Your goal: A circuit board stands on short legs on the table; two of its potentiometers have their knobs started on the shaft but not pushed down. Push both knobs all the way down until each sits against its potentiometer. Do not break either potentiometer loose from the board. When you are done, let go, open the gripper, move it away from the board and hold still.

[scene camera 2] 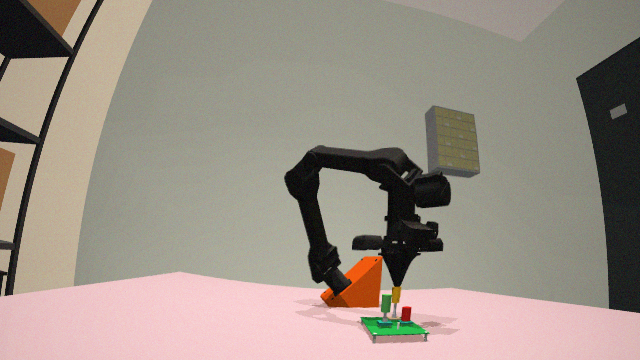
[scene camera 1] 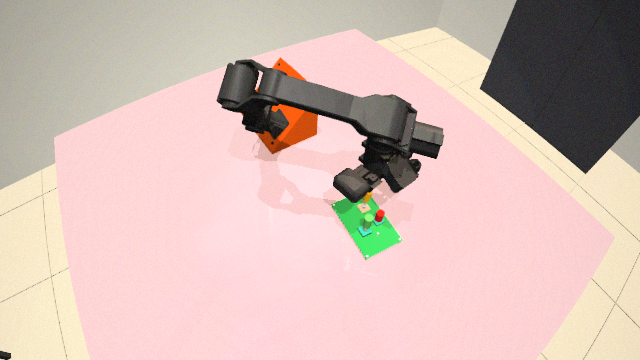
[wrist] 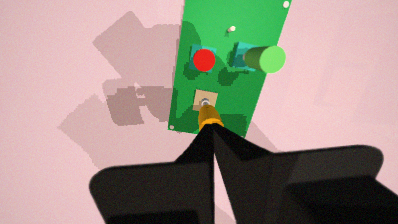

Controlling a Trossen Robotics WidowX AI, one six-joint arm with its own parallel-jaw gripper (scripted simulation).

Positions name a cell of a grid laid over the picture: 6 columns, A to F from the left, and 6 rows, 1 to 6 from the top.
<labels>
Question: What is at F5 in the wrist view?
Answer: The gripper.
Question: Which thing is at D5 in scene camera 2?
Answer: The gripper.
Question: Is the gripper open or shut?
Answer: Shut.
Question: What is the gripper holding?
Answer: Nothing.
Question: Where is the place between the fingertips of the gripper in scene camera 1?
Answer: D4
</labels>
